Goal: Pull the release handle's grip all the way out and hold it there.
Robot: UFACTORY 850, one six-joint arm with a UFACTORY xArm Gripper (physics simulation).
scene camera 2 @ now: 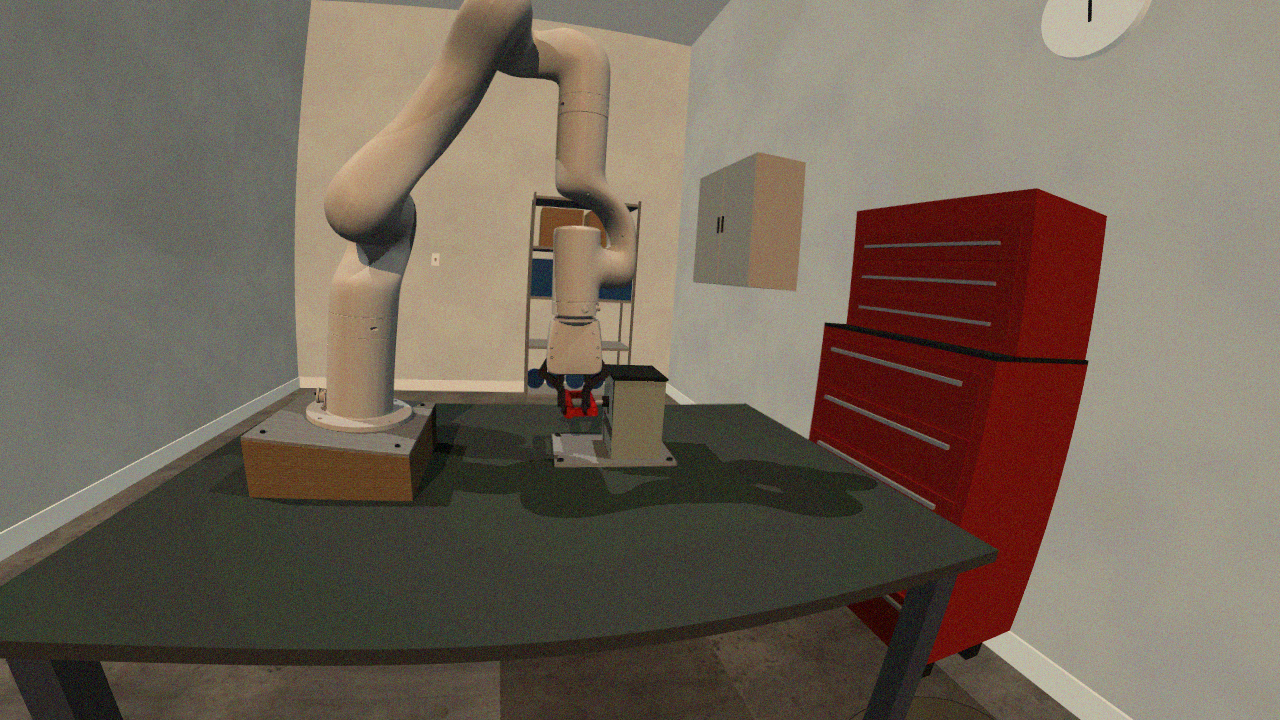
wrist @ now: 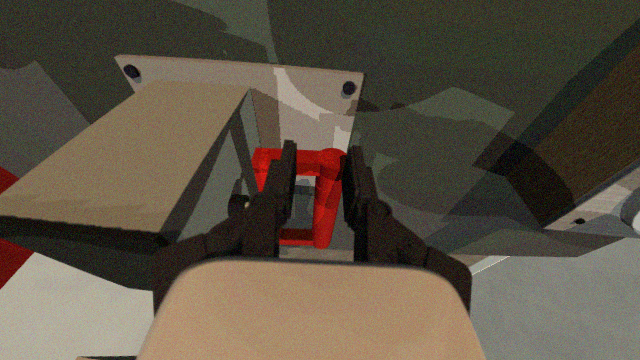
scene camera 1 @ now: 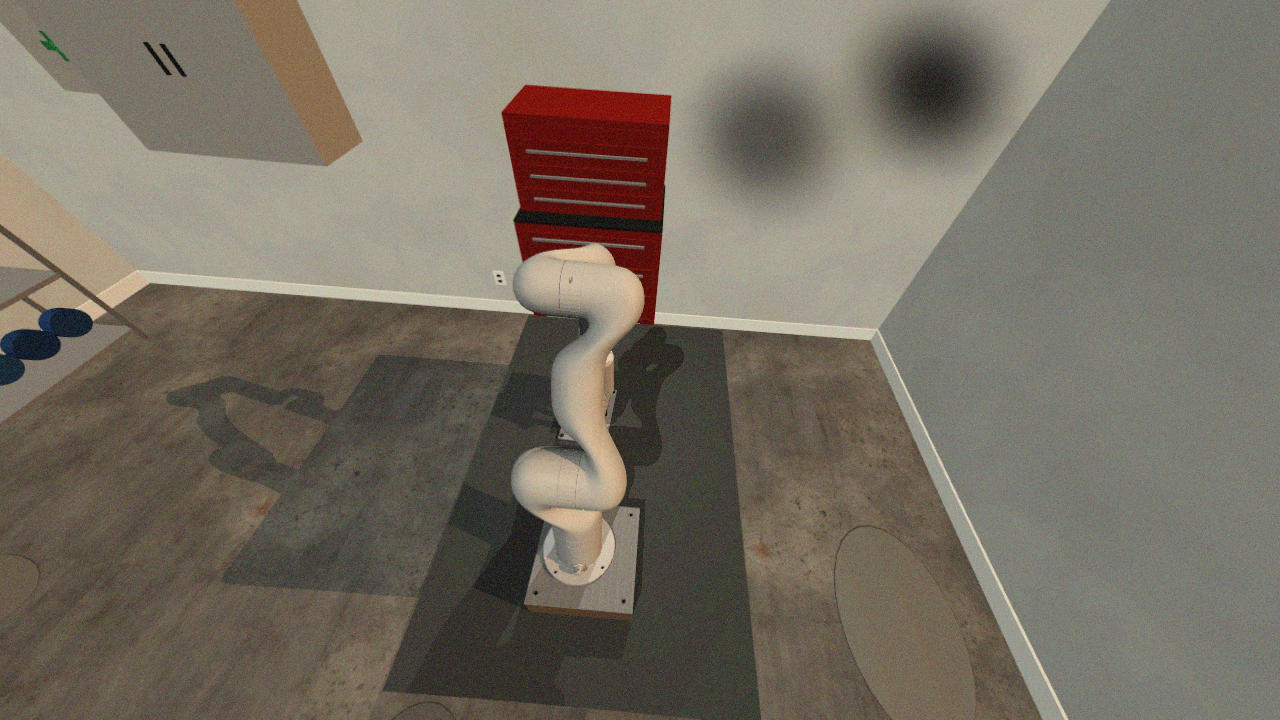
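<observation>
The release handle's red grip (scene camera 2: 580,412) (wrist: 327,215) is an upright bar on two short side arms beside the beige housing (scene camera 2: 640,425) (wrist: 125,145). The side arms reach back toward the housing's open dark face. My gripper (scene camera 2: 575,409) (wrist: 321,159) points down with its fingers partly closed, one on each side of the grip. In the wrist view a gap shows between the left finger and the bar, while the right finger is close against the bar's other side; I cannot tell whether it touches. The gripper is open. In scene camera 1 the arm hides the handle and gripper.
The housing stands on a pale bolted baseplate (scene camera 2: 572,452) (wrist: 200,70) on the dark green table (scene camera 2: 447,573). The arm's wooden base block (scene camera 2: 326,467) stands to the left. A red tool cabinet (scene camera 1: 590,161) (scene camera 2: 939,286) stands by the wall beyond the table.
</observation>
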